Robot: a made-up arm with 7 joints.
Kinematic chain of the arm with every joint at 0, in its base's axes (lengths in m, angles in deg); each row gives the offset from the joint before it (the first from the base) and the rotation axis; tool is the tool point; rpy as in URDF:
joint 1: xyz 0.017 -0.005 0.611 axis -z
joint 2: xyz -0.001 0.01 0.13 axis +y
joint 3: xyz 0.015 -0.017 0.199 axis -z
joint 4: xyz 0 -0.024 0.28 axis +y
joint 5: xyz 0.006 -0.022 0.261 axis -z
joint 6: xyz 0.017 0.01 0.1 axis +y
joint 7: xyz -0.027 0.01 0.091 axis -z
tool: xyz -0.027 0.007 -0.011 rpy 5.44 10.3 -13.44
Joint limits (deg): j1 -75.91..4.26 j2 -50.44..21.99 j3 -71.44..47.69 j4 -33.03..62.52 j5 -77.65..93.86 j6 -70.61..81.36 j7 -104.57..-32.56
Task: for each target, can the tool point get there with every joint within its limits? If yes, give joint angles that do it. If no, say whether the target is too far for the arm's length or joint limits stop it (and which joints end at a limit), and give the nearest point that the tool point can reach.
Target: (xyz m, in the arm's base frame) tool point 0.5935 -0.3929 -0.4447
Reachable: no: too far | nearest point 0.5878 -0.1848 1.1268 | short by 1.585 m
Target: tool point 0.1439 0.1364 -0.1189
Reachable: no: joint limits stop it (at a limit: joint 2, joint 4, joint 6, joint 7) | nearest point 0.4191 0.4431 1.1188 | short by 1.305 m
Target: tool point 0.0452 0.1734 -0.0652
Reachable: no: joint limits stop it (at a limit: joint 1, joint 2, joint 4, joint 6, joint 7) | nearest point 0.1504 0.5817 1.1190 | short by 1.257 m
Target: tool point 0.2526 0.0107 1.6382
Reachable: yes | joints -18.20 12.08 -3.35 -2.97 -1.14 33.99 -95.59
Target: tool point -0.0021 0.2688 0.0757
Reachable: no: joint limits stop it (at a limit: joint 1, joint 2, joint 4, joint 6, joint 7) | nearest point 0.0946 0.5893 1.1216 | short by 1.098 m
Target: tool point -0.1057 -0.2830 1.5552
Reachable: yes | joints -67.64 -20.02 -6.43 2.26 51.48 -40.14 -40.76
